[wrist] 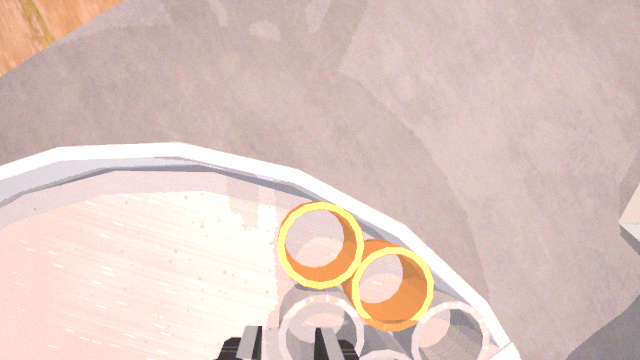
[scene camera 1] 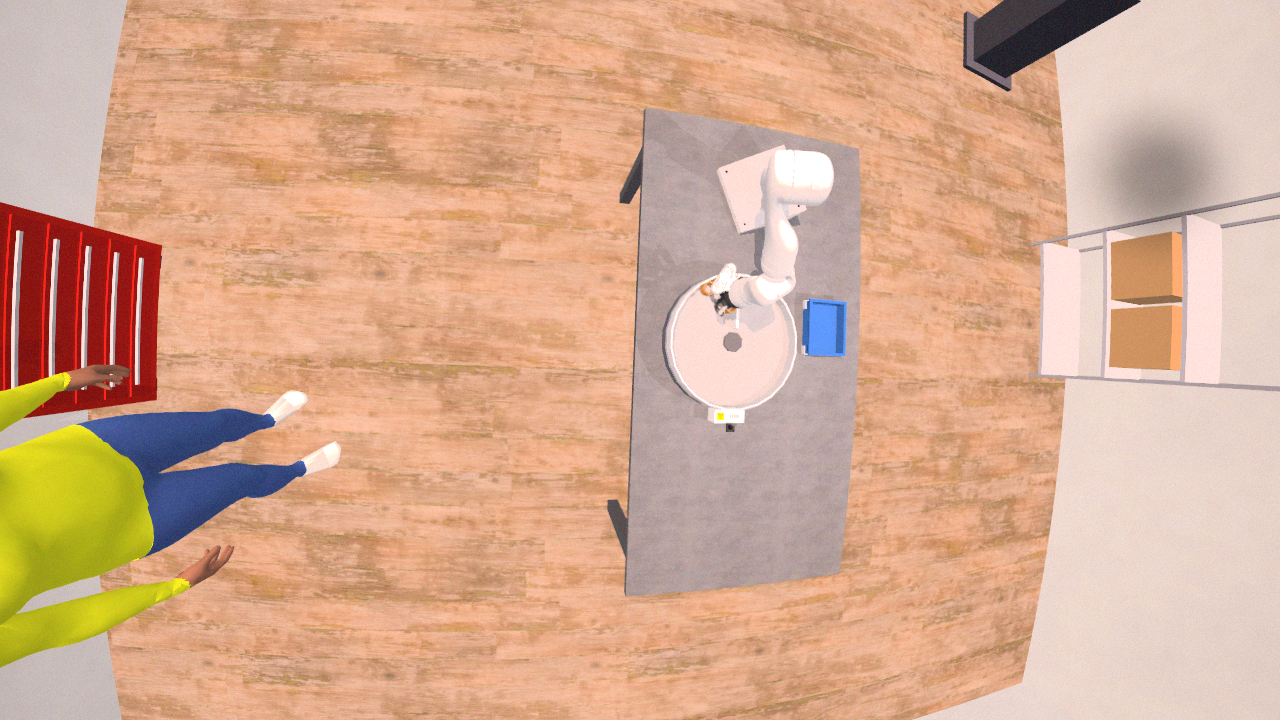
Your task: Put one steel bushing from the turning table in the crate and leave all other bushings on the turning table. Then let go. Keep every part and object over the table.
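Places are measured from the arm's base along level axes (x ahead, y left, z up), in centimetres.
Pixels of known places: gripper, fingertip midpoint: (wrist: 288,350) (scene camera 1: 719,299).
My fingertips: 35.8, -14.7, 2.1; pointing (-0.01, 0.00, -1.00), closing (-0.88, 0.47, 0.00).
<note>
Ahead of a thing's pixels: the offset from my fingertips to its middle, as dx, dy, dz. "pt": to the spot under its first point. Level surfaces: height alone.
The round white turning table (scene camera 1: 668,349) (wrist: 240,159) holds upright bushings close together near its rim. Two orange ones, a first @[-3.1, -3.1, -3.3] (wrist: 282,245) and a second @[-5.2, +0.1, -3.3] (wrist: 429,285), stand by the rim. A grey steel bushing @[-1.4, +0.6, -3.3] (wrist: 325,299) stands below the first orange one in the wrist view, another steel bushing @[-6.6, +3.6, -3.3] (wrist: 457,305) stands by the rim, and part of a third steel bushing @[pt -3.6, +2.7, -1.4] (wrist: 385,354) shows at the bottom edge. My gripper (scene camera 1: 723,308) (wrist: 289,334) is partly open and empty, its fingers seen either side of the first steel bushing's left wall; their height is unclear. The blue crate @[+0.2, +42.7, -8.0] (scene camera 1: 844,328) shows no bushing inside.
The crate stands right of the turning table in the scene view. A short white divider bar @[pt +4.2, +7.4, -1.7] (scene camera 1: 737,318) lies by my gripper. A white control box @[+34.5, +11.4, -7.6] (scene camera 1: 725,415) sits at the turning table's lower edge. The arm stands on a pale base plate (scene camera 1: 742,189) on the grey table @[dz -10.5] (scene camera 1: 733,510).
</note>
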